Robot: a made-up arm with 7 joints. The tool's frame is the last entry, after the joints.
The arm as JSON. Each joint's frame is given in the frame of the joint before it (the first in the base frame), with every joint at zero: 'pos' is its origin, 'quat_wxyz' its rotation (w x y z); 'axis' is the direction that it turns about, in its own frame. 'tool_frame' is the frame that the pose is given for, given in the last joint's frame.
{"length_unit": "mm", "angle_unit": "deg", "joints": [
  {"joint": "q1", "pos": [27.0, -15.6, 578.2], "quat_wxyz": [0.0, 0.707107, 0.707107, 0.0], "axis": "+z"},
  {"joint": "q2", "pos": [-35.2, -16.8, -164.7], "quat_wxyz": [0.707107, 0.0, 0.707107, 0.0], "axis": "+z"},
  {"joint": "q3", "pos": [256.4, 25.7, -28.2], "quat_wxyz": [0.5, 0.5, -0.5, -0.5], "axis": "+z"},
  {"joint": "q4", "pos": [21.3, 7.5, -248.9], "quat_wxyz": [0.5, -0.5, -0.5, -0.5], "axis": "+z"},
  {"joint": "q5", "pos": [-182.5, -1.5, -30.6], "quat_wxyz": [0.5, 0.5, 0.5, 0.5], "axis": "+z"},
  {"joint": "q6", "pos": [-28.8, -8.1, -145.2], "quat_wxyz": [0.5, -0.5, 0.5, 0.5], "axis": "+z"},
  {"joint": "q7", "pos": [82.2, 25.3, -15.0], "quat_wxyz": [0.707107, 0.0, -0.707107, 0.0], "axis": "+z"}
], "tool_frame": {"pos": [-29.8, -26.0, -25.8], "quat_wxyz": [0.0, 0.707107, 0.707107, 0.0]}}
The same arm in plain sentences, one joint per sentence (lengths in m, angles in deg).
The arm has seven revolute joints in a row. What follows holds with every joint at zero, and every direction is one of the base frame's. The first joint is mounted 0.027 m along +x and 0.0156 m along -y and 0.5782 m along +z from the base frame's origin and turns about -z. The second joint is mounted 0.0168 m along -x and 0.0352 m along -y and 0.1647 m along +z from the first joint and turns about +y. The third joint is mounted 0.0257 m along +x and 0.0282 m along -y and 0.2564 m along +z from the second joint and turns about -z. The fourth joint is mounted 0.0213 m along -x and 0.0075 m along +y and 0.2489 m along +z from the third joint and turns about +y. The fifth joint is mounted 0.0015 m along +x and 0.0306 m along -y and 0.1825 m along +z from the fourth joint and turns about -z. The sixth joint is mounted 0.0288 m along +x and 0.0081 m along -y and 0.1452 m along +z from the fifth joint and turns about +y. The seventh joint is mounted 0.0253 m along +x and 0.015 m along -y and 0.0822 m along +z from the sixth joint and turns about -z. The tool frame, which is the frame that the pose is given for, is mounted 0.026 m along -x and 0.0298 m along -y and 0.0258 m along +z from the seventh joint; its axes are parallel to the base frame's.
